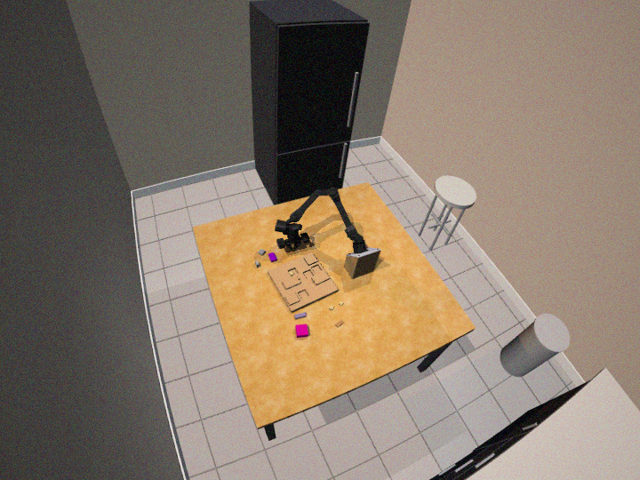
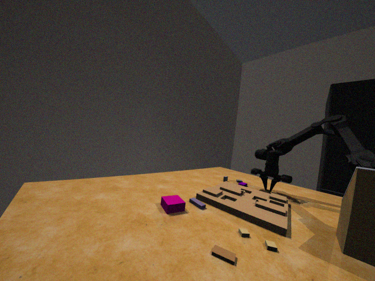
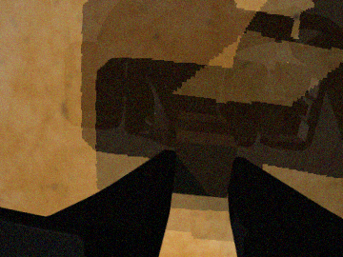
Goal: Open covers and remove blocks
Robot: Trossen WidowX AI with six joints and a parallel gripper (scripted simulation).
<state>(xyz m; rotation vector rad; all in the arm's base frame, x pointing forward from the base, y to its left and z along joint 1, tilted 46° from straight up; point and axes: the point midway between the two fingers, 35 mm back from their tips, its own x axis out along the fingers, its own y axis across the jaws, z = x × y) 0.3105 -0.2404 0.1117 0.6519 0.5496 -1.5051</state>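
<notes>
Now: gripper tip 13 cm short of the purple block and 1 cm to the right of it. Round my gripper tip: magenta block: 52 cm to the left, 16 cm ahead; then lavender block: 43 cm to the left, 13 cm ahead, 1 cm below.
</notes>
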